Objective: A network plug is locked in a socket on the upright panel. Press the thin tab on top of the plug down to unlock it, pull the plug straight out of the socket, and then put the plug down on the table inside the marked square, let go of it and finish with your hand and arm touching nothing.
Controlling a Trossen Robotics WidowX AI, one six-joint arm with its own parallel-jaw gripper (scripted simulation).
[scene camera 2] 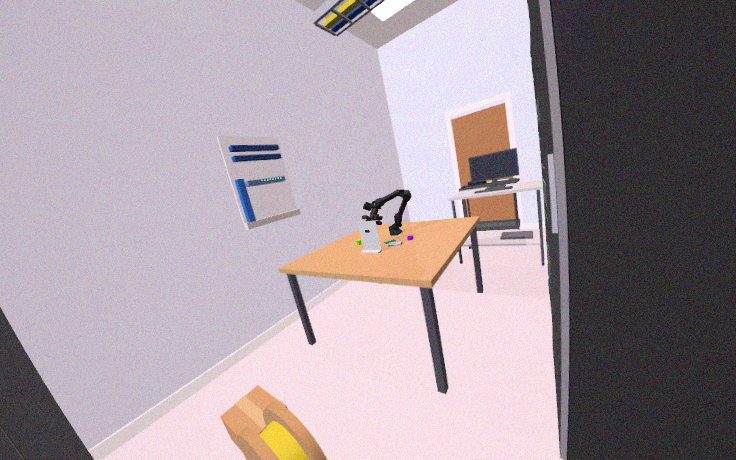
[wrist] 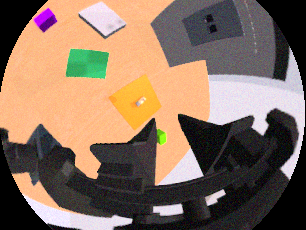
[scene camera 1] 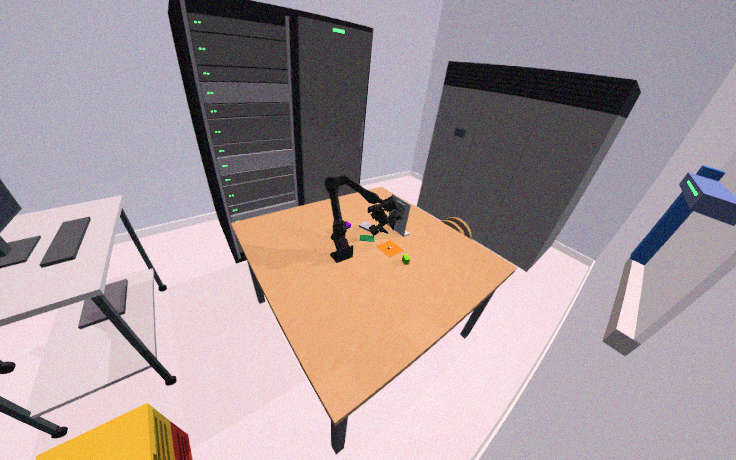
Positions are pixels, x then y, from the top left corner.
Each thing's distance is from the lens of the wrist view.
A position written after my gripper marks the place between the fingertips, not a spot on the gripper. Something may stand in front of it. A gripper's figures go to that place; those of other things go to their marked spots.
my gripper [wrist: 166, 118]: 10 cm
flat green block [wrist: 87, 63]: 21 cm
flat grey piece [wrist: 105, 25]: 24 cm
orange marked square [wrist: 125, 99]: 20 cm
The marked spots on the flat grey piece and the flat green block are 10 cm apart.
